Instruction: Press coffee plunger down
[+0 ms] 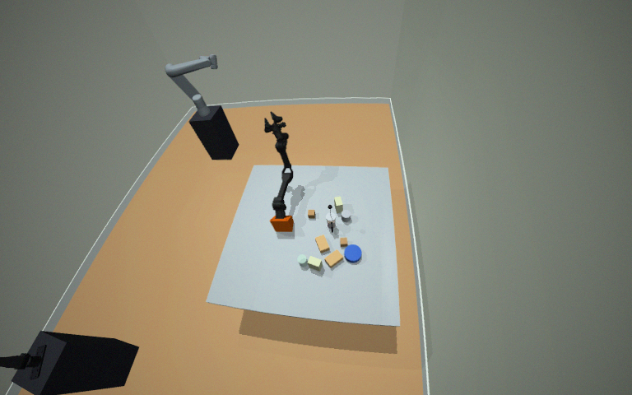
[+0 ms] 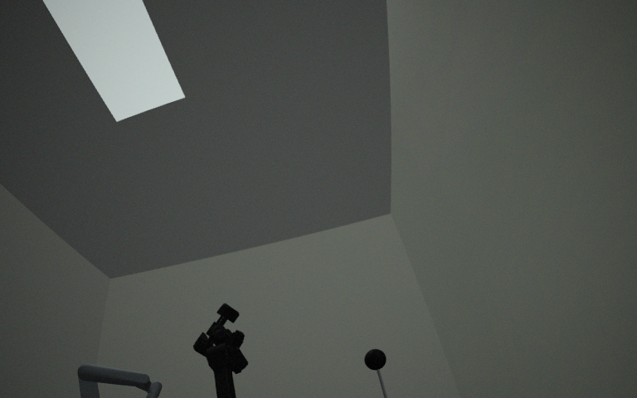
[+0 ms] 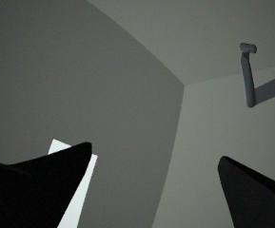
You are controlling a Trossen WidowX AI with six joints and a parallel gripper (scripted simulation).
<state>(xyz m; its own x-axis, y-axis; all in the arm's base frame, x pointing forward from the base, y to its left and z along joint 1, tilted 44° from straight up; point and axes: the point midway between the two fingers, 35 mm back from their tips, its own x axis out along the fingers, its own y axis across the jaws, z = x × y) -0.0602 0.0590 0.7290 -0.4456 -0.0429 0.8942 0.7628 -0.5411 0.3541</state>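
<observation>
Right now my gripper tip is 49 cm short of the coffee plunger, 55 cm to the left of it and 43 cm above it. Also, from my gripper tip: grey cylinder (59 cm ahead, 47 cm to the right, 59 cm below); blue disc (66 cm ahead, 77 cm to the right, 60 cm below); coffee press (49 cm ahead, 56 cm to the right, 49 cm below).
</observation>
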